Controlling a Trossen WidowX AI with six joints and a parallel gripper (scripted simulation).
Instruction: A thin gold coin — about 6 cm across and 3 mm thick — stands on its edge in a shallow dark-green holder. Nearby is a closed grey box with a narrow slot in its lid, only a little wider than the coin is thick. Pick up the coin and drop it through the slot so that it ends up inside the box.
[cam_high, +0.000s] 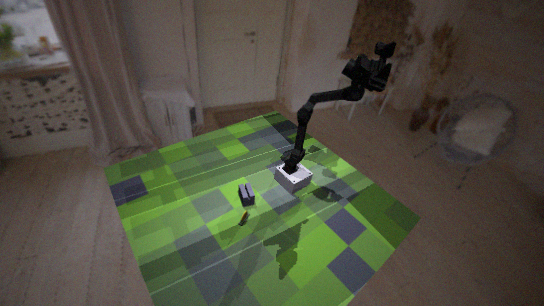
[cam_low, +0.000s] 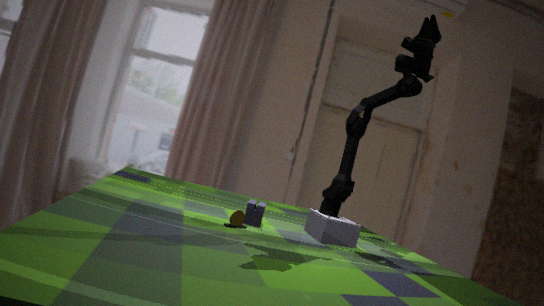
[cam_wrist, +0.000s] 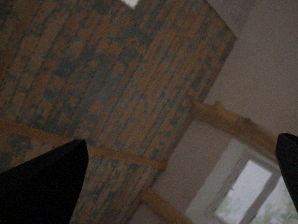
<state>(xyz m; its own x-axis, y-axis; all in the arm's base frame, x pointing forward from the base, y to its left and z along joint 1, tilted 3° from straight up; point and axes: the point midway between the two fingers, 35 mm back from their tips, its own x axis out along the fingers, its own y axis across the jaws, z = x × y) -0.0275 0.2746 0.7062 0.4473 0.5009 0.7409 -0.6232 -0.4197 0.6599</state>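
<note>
Right now my gripper tip is 79 cm above the gold coin, 40 cm short of it and 20 cm to the left of it.
</note>
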